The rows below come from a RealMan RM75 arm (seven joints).
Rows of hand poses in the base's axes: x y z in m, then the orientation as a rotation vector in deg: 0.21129 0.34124 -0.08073 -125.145 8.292 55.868; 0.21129 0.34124 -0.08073 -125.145 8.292 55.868; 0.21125 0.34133 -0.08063 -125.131 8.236 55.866; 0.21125 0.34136 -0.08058 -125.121 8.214 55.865; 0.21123 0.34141 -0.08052 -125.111 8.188 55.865; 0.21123 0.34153 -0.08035 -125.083 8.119 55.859; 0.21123 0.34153 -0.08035 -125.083 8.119 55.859; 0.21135 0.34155 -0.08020 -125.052 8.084 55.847; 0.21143 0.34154 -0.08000 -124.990 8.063 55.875; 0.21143 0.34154 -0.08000 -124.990 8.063 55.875; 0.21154 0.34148 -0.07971 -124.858 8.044 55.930; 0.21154 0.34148 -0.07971 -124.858 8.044 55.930; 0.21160 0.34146 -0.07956 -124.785 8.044 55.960; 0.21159 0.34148 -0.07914 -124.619 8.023 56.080; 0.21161 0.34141 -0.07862 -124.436 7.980 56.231; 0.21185 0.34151 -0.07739 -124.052 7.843 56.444; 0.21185 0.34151 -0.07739 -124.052 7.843 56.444; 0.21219 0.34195 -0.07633 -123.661 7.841 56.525; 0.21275 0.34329 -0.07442 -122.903 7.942 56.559; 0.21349 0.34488 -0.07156 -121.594 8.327 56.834; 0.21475 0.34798 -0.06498 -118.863 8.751 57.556; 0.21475 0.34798 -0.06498 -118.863 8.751 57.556
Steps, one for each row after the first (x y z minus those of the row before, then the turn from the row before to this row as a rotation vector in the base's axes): 0.00000 0.00000 0.00000 0.000 0.000 0.000; -0.00004 0.00009 0.00010 0.031 -0.014 0.031; 0.00000 0.00003 0.00005 0.016 -0.004 0.011; -0.00002 0.00005 0.00006 0.017 -0.005 0.014; 0.00000 0.00012 0.00017 0.049 -0.017 0.033; 0.00000 0.00000 0.00000 0.000 0.000 0.000; 0.00012 0.00002 0.00015 0.042 -0.010 0.008; 0.00008 -0.00001 0.00020 0.055 0.029 0.006; 0.00000 0.00000 0.00000 0.000 0.000 0.000; 0.00011 -0.00006 0.00029 0.110 0.066 -0.006; 0.00000 0.00000 0.00000 0.000 0.000 0.000; 0.00006 -0.00002 0.00015 0.057 0.039 -0.010; -0.00001 0.00002 0.00042 0.126 0.118 0.011; 0.00002 -0.00007 0.00052 0.141 0.137 0.032; 0.00024 0.00010 0.00123 0.335 0.204 0.056; 0.00000 0.00000 0.00000 0.000 0.000 0.000; 0.00034 0.00044 0.00106 0.325 0.157 -0.086; 0.00056 0.00134 0.00191 0.622 0.253 -0.285; 0.00074 0.00159 0.00286 0.951 0.650 -0.535; 0.00126 0.00310 0.00658 2.071 1.359 -0.805; 0.00000 0.00000 0.00000 0.000 0.000 0.000
